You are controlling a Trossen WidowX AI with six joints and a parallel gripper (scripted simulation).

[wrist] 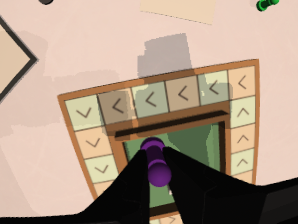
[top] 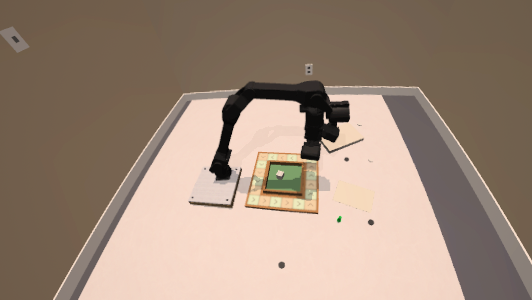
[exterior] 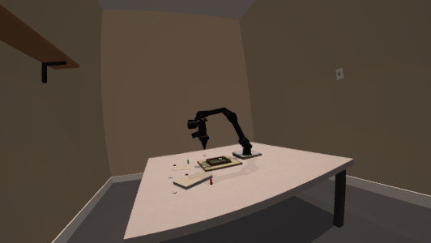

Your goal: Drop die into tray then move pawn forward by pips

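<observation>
The white die lies 13 cm behind my gripper tip, 1 cm to the right of it and 12 cm below it. Also, from my gripper tip: purple pawn 1 cm above; green tray 11 cm behind, 2 cm to the right, 14 cm below; pale card 16 cm ahead, 12 cm to the right, 14 cm below.
</observation>
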